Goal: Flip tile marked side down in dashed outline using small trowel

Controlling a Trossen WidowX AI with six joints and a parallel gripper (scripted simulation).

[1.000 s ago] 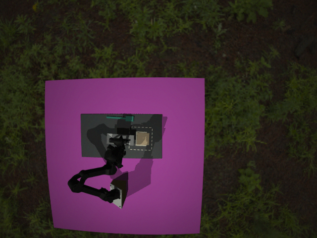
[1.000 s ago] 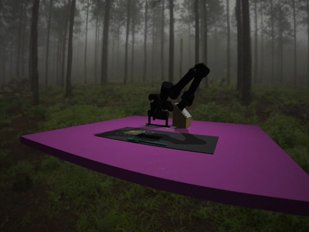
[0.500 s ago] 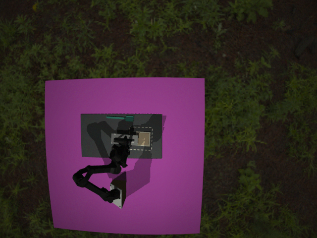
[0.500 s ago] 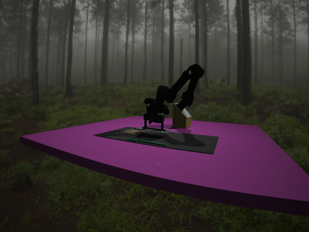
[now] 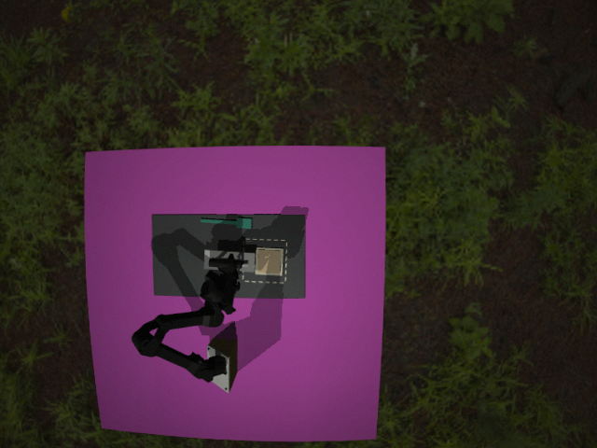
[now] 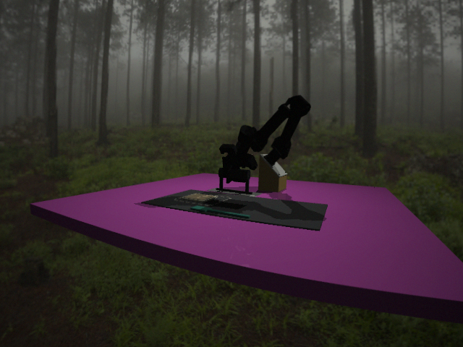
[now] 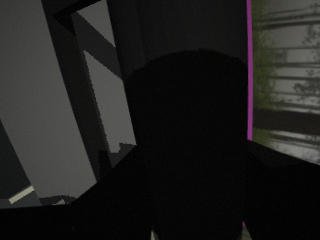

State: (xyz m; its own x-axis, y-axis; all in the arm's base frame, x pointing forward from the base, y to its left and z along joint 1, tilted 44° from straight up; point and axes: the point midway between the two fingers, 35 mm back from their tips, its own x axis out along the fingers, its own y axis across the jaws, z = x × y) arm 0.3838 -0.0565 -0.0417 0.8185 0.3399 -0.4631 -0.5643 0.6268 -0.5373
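The dark mat lies 10 mm behind my gripper tip, 40 mm to the left of it and 110 mm below it. The rest, counted from my gripper tip: cream tile: 40 mm behind, 130 mm to the right, 90 mm below; teal trowel: 130 mm ahead, 10 mm to the left, 90 mm below.
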